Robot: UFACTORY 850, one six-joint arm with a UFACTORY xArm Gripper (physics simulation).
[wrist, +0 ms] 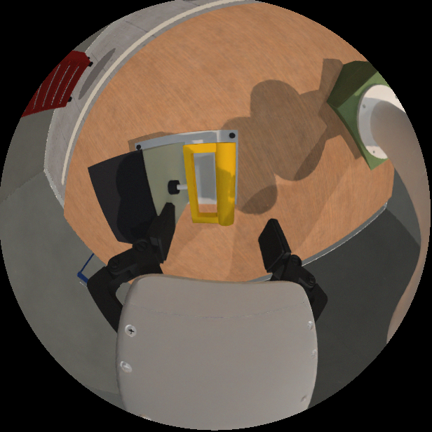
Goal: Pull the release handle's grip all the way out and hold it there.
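The release handle's yellow grip [226, 182] is a rectangular frame with a thick outer bar, in the middle of the wrist view. A thin light rod [182, 187] with a black collar joins it to the pale side of a housing with a black top [117, 195]. The housing stands on a light grey base plate [172, 139] with dark bolts. My gripper [221, 222] is open and empty. Its fingertips are just below the grip in the view, the left one overlapping the housing's edge, the right one beyond the grip's thick bar. No contact with the grip shows.
The housing stands on a wooden table top [200, 65]. A green block-like base [350, 105] with the arm's pale link is at the right. A red slatted object [60, 82] is at the upper left, and part of a blue frame [83, 276] shows at the lower left.
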